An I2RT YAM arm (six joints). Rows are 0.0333 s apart.
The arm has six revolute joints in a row. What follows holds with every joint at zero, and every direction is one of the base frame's.
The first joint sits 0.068 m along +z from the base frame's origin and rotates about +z.
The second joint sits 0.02 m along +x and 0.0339 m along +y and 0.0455 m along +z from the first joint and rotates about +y.
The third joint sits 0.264 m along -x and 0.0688 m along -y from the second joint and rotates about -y.
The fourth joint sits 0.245 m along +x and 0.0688 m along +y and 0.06 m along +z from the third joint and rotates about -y.
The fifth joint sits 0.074 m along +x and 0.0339 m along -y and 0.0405 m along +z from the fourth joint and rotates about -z.
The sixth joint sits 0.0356 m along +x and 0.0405 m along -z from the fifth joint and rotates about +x.
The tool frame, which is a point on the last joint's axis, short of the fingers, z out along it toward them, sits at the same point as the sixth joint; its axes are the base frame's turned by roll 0, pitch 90 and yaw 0 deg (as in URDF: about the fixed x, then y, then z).
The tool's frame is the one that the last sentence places.
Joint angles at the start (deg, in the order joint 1, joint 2, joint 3, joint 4, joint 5, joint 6): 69.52 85.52 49.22 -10.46 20.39 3.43
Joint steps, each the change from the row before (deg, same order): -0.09 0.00 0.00 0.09 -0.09 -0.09; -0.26 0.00 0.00 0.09 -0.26 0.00; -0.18 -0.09 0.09 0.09 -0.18 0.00; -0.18 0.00 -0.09 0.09 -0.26 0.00; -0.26 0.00 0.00 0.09 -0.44 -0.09; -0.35 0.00 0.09 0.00 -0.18 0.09; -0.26 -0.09 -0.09 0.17 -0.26 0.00; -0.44 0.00 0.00 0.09 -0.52 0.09; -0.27 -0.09 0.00 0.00 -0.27 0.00; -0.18 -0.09 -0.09 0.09 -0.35 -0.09; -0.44 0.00 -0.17 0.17 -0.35 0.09; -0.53 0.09 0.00 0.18 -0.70 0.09; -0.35 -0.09 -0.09 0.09 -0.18 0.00
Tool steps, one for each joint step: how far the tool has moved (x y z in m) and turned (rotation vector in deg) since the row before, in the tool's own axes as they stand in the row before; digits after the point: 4 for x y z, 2 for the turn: -0.0002 -0.0004 0.0002 -0.03 -0.06 0.00; -0.0002 -0.0011 0.0004 -0.08 -0.01 0.21; -0.0009 -0.0009 -0.0002 -0.07 -0.21 0.21; 0.0003 -0.0007 0.0005 -0.13 0.05 0.12; -0.0002 -0.0010 0.0004 -0.26 -0.01 0.12; -0.0006 -0.0017 0.0004 0.06 -0.01 0.36; 0.0000 -0.0013 0.0002 -0.09 -0.10 0.23; -0.0002 -0.0019 0.0007 -0.21 0.03 0.42; -0.0003 -0.0013 0.0000 -0.08 -0.02 0.21; 0.0001 -0.0008 0.0000 -0.23 -0.03 0.06; 0.0006 -0.0020 0.0009 -0.04 0.10 0.39; -0.0002 -0.0022 0.0012 -0.33 0.04 0.48; 0.0001 -0.0018 0.0002 0.06 -0.02 0.27
